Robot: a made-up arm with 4 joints.
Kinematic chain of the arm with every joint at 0, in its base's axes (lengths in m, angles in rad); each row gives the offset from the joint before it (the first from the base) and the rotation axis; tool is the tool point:
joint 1: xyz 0 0 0.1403 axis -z
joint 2: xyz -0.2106 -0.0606 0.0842 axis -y
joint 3: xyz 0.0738 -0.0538 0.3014 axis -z
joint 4: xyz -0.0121 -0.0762 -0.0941 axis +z
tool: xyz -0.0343 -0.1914 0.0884
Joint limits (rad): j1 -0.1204..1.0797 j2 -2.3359..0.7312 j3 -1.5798..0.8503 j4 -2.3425..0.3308
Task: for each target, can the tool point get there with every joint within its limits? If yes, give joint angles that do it. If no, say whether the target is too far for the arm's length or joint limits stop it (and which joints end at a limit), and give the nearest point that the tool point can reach.
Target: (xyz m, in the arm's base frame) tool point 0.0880 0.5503 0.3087
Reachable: no: joint limits stop it (at a limit: joint 1, joint 2, joint 3) | nearest point -0.1774 0.4013 0.4182 | short by 0.323 m
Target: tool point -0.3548 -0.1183 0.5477
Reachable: yes | joints 0.5284 -0.3183 0.4644 -0.3652
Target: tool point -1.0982 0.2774 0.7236
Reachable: no: too far | nearest point -0.5418 0.1369 0.4367 | short by 0.642 m
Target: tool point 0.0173 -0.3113 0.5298
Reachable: yes | joints 0.0705 0.0374 -1.0799 -0.1992
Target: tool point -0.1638 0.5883 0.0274
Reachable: no: joint limits stop it (at a limit: joint 1, joint 2, joint 3) | nearest point -0.2872 0.4379 0.3427 | short by 0.370 m
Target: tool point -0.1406 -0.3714 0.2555
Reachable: yes | joints 0.6185 -1.1379 -0.3424 -0.0904
